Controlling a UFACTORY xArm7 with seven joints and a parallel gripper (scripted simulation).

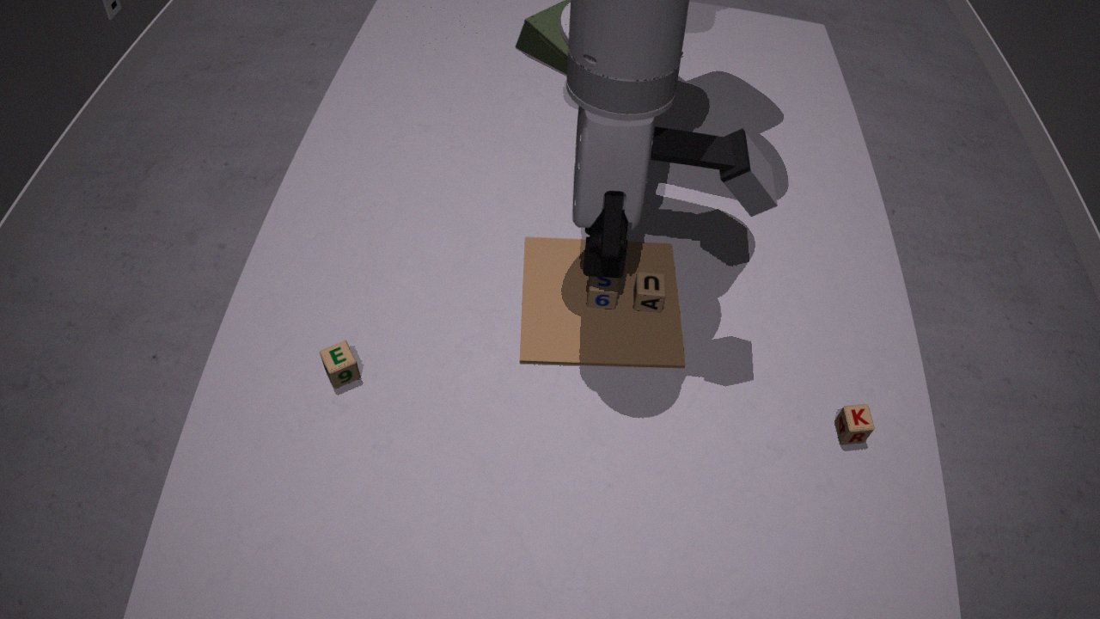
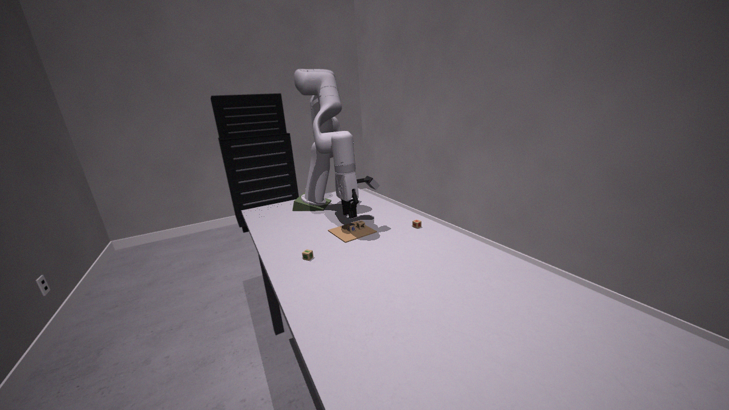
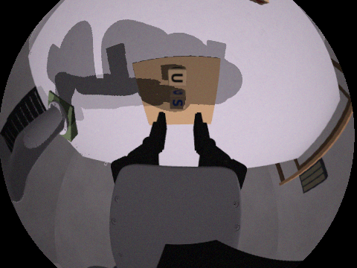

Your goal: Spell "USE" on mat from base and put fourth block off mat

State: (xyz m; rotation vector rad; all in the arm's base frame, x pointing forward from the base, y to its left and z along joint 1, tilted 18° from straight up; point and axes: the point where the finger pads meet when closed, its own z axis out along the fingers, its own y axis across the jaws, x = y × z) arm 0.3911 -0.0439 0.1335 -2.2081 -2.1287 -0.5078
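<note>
Right now the E block is 9 cm ahead of my hand, 21 cm to the right of it and 7 cm below it. From my hand the other things lie so: U block 5 cm to the left, 7 cm below; then tan mat 8 cm below; then S block 7 cm below.
</note>
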